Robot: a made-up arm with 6 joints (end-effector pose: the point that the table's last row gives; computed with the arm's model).
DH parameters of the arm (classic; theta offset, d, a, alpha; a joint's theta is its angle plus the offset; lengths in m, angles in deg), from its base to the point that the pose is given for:
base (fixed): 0 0.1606 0.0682 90
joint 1: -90 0.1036 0.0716 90
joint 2: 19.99 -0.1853 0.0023 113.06
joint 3: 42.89 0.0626 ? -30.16
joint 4: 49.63 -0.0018 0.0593 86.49
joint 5: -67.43 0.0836 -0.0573 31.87
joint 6: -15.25 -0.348 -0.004 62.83
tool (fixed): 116.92 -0.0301 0 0
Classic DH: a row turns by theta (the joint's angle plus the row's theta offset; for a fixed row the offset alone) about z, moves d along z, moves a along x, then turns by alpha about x.
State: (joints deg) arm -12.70 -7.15 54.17 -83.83 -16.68 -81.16
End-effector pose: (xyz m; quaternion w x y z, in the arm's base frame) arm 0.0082 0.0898 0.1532 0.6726 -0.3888 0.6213 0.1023
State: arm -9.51 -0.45 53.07 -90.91 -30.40 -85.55
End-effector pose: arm -0.0241 0.0628 0.0714 0.6216 -0.5837 0.5209 0.0409
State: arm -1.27 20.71 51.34 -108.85 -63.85 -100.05
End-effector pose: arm -0.0091 -0.0864 -0.0605 0.2274 -0.9230 0.2427 -0.1938
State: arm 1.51 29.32 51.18 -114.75 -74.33 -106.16
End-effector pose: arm 0.0111 -0.1415 -0.0646 0.0270 -0.9485 0.1535 -0.2759
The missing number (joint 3, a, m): -0.0294
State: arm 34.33 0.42 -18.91 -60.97 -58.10 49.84
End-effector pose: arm 0.2023 -0.1735 -0.0858 0.8867 -0.2005 -0.1335 0.3947
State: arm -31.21 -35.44 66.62 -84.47 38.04 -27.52
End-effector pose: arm 0.2980 0.0288 0.2783 0.4399 0.6028 0.6304 -0.2138
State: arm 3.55 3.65 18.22 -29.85 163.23 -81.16
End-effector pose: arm 0.3460 -0.1383 0.3414 0.3221 0.7446 0.4900 -0.3190
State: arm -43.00 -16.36 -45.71 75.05 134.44 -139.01
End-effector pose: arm 0.4412 0.0079 -0.0682 0.3256 -0.0730 -0.9321 0.1411
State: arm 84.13 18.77 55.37 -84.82 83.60 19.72
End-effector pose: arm 0.0098 0.1450 0.3859 0.3385 0.7683 -0.4809 0.2528
